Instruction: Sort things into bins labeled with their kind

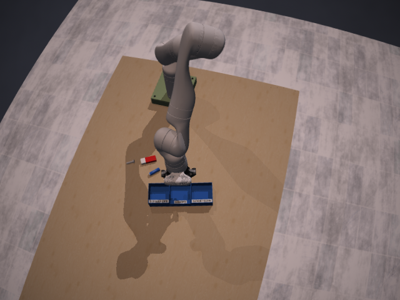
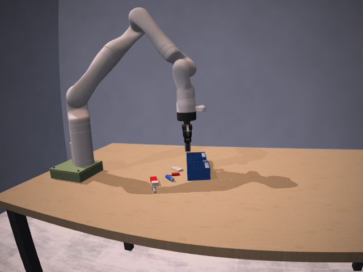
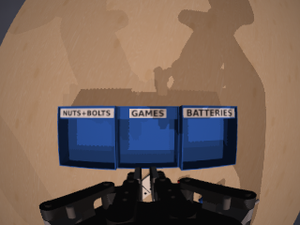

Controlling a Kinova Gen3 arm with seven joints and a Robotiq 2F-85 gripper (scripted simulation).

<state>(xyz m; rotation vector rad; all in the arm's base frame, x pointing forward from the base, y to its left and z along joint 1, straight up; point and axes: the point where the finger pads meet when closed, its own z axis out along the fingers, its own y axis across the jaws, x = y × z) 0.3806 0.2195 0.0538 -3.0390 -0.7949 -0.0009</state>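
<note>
Now: the blue battery 10 mm behind my hand, 140 mm to the right of it and 90 mm below it. The rest, counted from my hand: white domino 40 mm behind, 20 mm to the right, 90 mm below; then blue bin row 30 mm ahead, 10 mm to the left, 70 mm below; then red object 20 mm behind, 90 mm to the right, 90 mm below.
</note>
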